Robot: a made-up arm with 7 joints.
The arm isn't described. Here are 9 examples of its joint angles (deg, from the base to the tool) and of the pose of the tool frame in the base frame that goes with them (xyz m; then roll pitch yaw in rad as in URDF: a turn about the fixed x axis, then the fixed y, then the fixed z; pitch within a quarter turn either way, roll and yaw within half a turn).
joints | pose
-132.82 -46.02 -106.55 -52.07 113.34 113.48 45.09 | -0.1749 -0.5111 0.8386 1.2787 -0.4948 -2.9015
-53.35 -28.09 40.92 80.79 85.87 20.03 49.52 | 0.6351 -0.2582 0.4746 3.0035 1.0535 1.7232
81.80 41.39 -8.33 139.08 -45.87 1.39 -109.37 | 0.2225 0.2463 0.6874 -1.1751 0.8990 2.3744
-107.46 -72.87 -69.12 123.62 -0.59 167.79 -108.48 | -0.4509 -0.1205 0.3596 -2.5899 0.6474 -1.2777
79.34 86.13 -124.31 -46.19 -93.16 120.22 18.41 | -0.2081 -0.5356 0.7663 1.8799 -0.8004 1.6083
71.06 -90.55 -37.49 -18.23 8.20 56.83 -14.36 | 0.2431 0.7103 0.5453 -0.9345 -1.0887 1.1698
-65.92 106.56 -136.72 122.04 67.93 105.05 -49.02 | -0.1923 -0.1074 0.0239 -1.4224 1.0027 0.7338
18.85 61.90 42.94 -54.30 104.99 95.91 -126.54 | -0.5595 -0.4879 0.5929 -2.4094 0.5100 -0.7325
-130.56 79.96 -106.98 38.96 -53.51 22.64 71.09 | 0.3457 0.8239 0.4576 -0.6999 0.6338 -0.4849
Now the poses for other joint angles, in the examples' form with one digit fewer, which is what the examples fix.
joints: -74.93 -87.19 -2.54 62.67 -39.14 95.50 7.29
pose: 0.195 -0.704 0.025 -0.770 -0.362 -1.510
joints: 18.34 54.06 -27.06 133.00 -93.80 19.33 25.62
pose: 0.305 -0.171 0.823 -1.155 -1.085 -0.959
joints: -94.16 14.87 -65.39 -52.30 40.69 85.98 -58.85
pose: 0.291 0.342 0.897 2.459 0.732 0.745
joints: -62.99 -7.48 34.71 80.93 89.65 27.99 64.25
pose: 0.526 -0.363 0.659 3.046 1.134 1.375
